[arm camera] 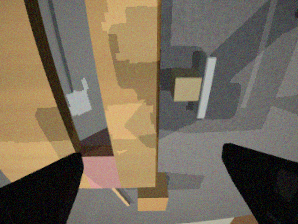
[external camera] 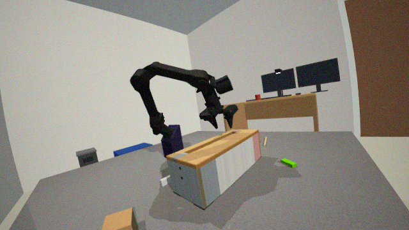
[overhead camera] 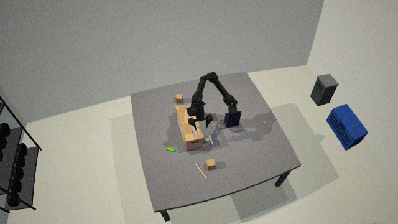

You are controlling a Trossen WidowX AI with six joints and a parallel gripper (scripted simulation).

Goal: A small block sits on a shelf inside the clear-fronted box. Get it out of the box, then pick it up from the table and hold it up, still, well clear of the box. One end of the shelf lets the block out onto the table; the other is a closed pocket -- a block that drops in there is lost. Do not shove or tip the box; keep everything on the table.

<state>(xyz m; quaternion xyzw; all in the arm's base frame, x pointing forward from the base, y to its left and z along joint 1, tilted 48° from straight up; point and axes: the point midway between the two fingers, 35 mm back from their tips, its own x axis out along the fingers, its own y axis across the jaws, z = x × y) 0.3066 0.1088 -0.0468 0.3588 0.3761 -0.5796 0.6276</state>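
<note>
The small tan block lies 13 cm below my gripper tip, 5 cm behind it and 2 cm to the left of it. From my gripper tip the other things lie so: long box 12 cm to the right, 9 cm below, 3 cm ahead; then wooden stick 30 cm to the left, 15 cm below, 7 cm ahead.
</note>
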